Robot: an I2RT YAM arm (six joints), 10 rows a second.
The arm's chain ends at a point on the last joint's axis. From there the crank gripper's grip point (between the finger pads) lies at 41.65 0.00 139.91 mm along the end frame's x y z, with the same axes.
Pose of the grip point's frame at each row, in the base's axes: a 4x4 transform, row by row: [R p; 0 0 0 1], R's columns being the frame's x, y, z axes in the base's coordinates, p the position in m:
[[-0.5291 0.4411 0.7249 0.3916], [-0.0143 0.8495 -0.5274 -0.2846], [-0.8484 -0.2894 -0.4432 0.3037], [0 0 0 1]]
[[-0.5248 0.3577 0.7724 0.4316], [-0.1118 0.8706 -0.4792 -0.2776], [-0.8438 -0.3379 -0.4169 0.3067], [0 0 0 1]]
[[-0.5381 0.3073 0.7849 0.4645], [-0.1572 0.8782 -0.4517 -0.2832], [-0.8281 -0.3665 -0.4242 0.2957], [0 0 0 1]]
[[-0.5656 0.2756 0.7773 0.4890], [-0.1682 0.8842 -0.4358 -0.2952], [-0.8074 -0.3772 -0.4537 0.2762], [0 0 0 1]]
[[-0.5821 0.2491 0.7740 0.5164], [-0.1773 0.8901 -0.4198 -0.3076], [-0.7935 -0.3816 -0.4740 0.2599], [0 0 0 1]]
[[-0.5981 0.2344 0.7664 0.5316], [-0.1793 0.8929 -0.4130 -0.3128], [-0.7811 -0.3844 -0.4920 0.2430], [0 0 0 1]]
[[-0.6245 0.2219 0.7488 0.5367], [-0.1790 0.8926 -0.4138 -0.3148], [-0.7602 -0.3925 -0.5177 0.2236], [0 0 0 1]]
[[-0.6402 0.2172 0.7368 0.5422], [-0.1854 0.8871 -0.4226 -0.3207], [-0.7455 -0.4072 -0.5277 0.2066], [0 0 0 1]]
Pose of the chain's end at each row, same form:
[[-0.5291 0.4411 0.7249 0.3122], [-0.0143 0.8495 -0.5274 -0.2102], [-0.8484 -0.2894 -0.4432 0.4010], [0 0 0 1]]
[[-0.5248 0.3577 0.7724 0.3454], [-0.1118 0.8706 -0.4792 -0.2059], [-0.8438 -0.3379 -0.4169 0.4002], [0 0 0 1]]
[[-0.5381 0.3073 0.7849 0.3771], [-0.1572 0.8782 -0.4517 -0.2135], [-0.8281 -0.3665 -0.4242 0.3895], [0 0 0 1]]
[[-0.5656 0.2756 0.7773 0.4038], [-0.1682 0.8842 -0.4358 -0.2272], [-0.8074 -0.3772 -0.4537 0.3733], [0 0 0 1]]
[[-0.5821 0.2491 0.7740 0.4324], [-0.1773 0.8901 -0.4198 -0.2415], [-0.7935 -0.3816 -0.4740 0.3593], [0 0 0 1]]
[[-0.5981 0.2344 0.7664 0.4493], [-0.1793 0.8929 -0.4130 -0.2475], [-0.7811 -0.3844 -0.4920 0.3444], [0 0 0 1]]
[[-0.6245 0.2219 0.7488 0.4579], [-0.1790 0.8926 -0.4138 -0.2494], [-0.7602 -0.3925 -0.5177 0.3277], [0 0 0 1]]
[[-0.6402 0.2172 0.7368 0.4658], [-0.1854 0.8871 -0.4226 -0.2539], [-0.7455 -0.4072 -0.5277 0.3115], [0 0 0 1]]

